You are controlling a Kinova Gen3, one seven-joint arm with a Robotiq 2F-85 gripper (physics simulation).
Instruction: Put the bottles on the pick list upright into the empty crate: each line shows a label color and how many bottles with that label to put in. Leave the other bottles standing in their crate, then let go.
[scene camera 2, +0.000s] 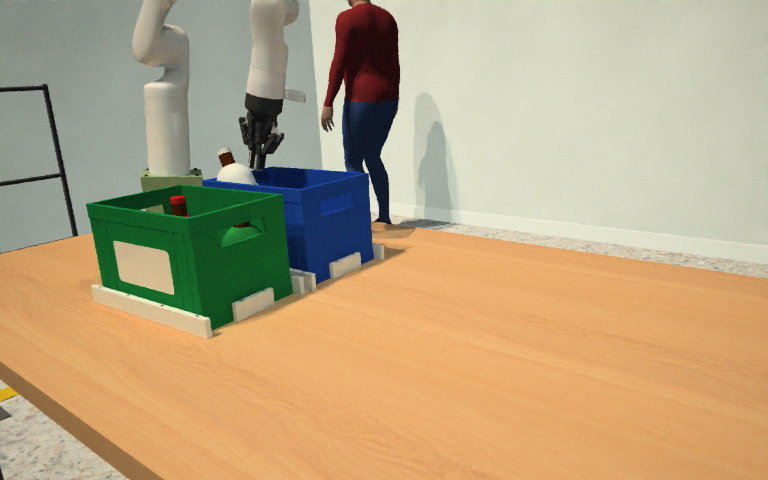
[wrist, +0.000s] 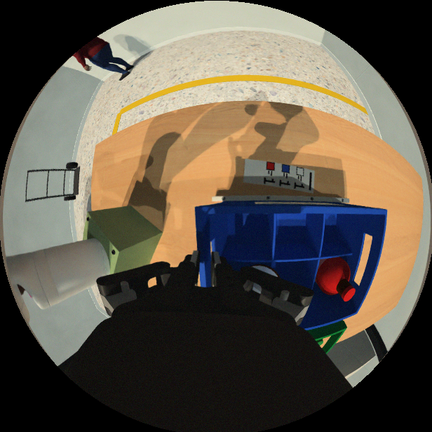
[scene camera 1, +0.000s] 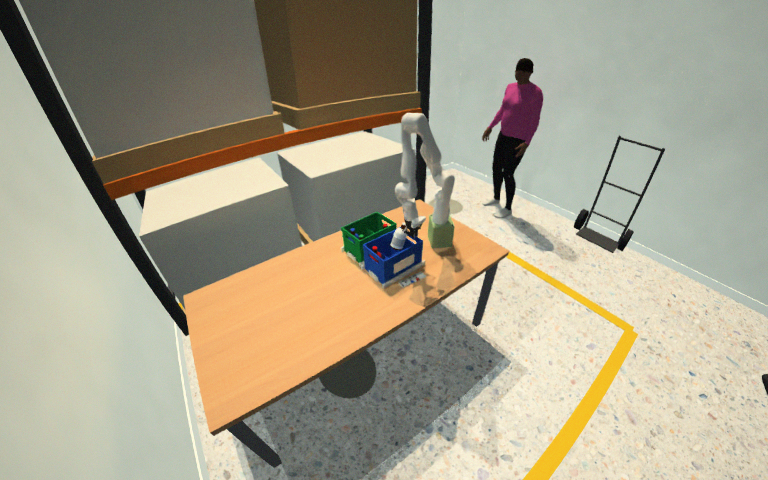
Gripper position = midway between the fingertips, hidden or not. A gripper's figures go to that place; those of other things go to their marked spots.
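My gripper (wrist: 205, 259) is 0.16 m from the lens. There is a red bottle (wrist: 332, 277) as well, and the bottle is 0.28 m from the lens.
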